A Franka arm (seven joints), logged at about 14 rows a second.
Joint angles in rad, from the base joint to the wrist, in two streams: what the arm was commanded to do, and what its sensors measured. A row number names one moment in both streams.
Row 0, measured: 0.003, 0.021, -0.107, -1.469, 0.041, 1.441, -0.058
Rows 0 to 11, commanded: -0.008, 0.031, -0.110, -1.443, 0.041, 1.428, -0.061; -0.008, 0.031, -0.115, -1.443, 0.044, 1.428, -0.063; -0.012, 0.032, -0.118, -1.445, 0.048, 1.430, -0.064; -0.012, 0.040, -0.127, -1.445, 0.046, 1.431, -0.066; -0.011, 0.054, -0.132, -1.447, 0.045, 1.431, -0.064; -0.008, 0.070, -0.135, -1.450, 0.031, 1.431, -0.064; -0.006, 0.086, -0.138, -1.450, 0.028, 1.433, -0.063; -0.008, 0.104, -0.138, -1.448, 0.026, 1.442, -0.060; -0.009, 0.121, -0.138, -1.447, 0.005, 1.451, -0.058; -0.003, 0.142, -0.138, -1.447, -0.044, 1.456, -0.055; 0.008, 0.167, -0.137, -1.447, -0.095, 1.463, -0.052; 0.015, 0.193, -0.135, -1.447, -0.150, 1.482, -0.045
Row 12, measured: -0.004, 0.143, -0.134, -1.469, -0.069, 1.464, -0.059
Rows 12 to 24, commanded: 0.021, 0.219, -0.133, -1.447, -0.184, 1.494, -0.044; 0.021, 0.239, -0.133, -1.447, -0.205, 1.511, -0.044; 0.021, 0.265, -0.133, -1.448, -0.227, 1.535, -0.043; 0.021, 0.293, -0.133, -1.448, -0.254, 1.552, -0.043; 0.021, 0.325, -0.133, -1.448, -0.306, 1.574, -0.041; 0.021, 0.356, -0.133, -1.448, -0.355, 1.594, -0.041; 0.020, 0.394, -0.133, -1.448, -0.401, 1.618, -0.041; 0.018, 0.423, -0.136, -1.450, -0.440, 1.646, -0.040; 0.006, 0.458, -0.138, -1.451, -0.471, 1.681, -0.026; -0.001, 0.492, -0.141, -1.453, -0.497, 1.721, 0.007; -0.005, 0.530, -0.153, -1.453, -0.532, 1.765, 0.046; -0.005, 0.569, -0.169, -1.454, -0.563, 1.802, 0.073; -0.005, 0.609, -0.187, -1.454, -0.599, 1.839, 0.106
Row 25, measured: -0.004, 0.541, -0.158, -1.472, -0.541, 1.785, 0.053
